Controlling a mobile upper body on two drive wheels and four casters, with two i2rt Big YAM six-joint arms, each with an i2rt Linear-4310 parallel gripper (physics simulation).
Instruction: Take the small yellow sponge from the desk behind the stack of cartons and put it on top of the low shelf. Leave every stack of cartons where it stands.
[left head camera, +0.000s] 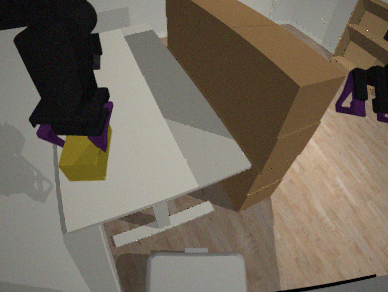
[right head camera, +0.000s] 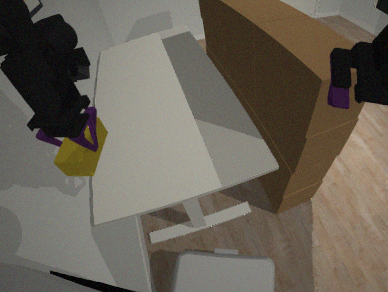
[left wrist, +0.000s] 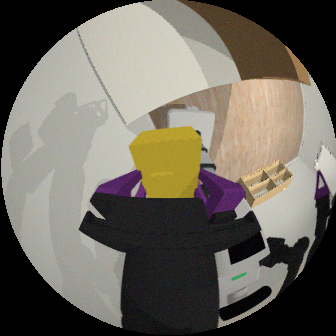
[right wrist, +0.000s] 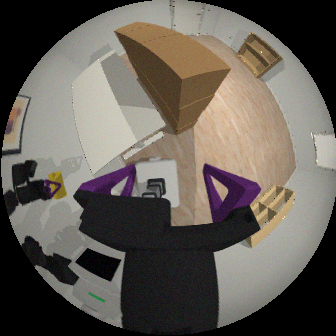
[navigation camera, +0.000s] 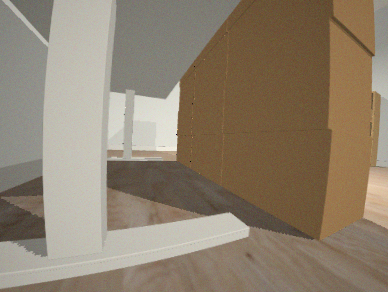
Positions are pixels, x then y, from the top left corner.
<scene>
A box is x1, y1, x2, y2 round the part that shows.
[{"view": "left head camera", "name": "left gripper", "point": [88, 149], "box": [29, 61, 113, 152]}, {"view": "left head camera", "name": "small yellow sponge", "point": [81, 160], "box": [58, 123, 111, 180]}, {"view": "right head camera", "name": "left gripper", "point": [84, 148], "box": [22, 74, 97, 151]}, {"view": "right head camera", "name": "right gripper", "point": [359, 105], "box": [328, 42, 387, 108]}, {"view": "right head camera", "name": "small yellow sponge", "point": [72, 159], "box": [53, 117, 107, 175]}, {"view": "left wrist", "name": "left gripper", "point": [169, 167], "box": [78, 167, 260, 333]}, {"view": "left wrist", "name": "small yellow sponge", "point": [168, 158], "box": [128, 126, 200, 197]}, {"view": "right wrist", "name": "right gripper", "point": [168, 166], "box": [73, 163, 260, 333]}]
</scene>
